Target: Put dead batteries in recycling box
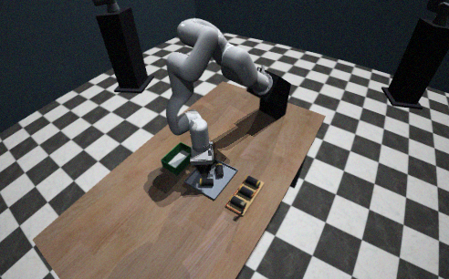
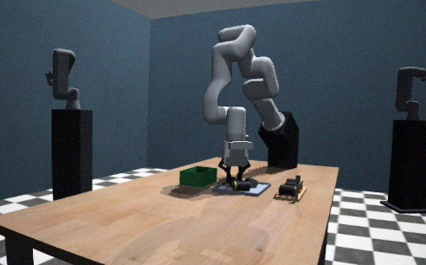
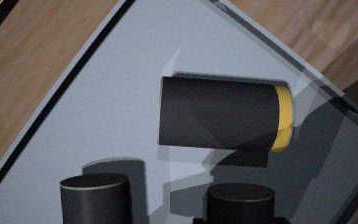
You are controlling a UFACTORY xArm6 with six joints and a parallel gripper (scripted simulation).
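Right now the grey tray is 2 cm ahead of my hand, 4 cm to the left of it and 3 cm below it. Also, from my hand: green recycling box: 5 cm behind, 14 cm to the right, 2 cm below.
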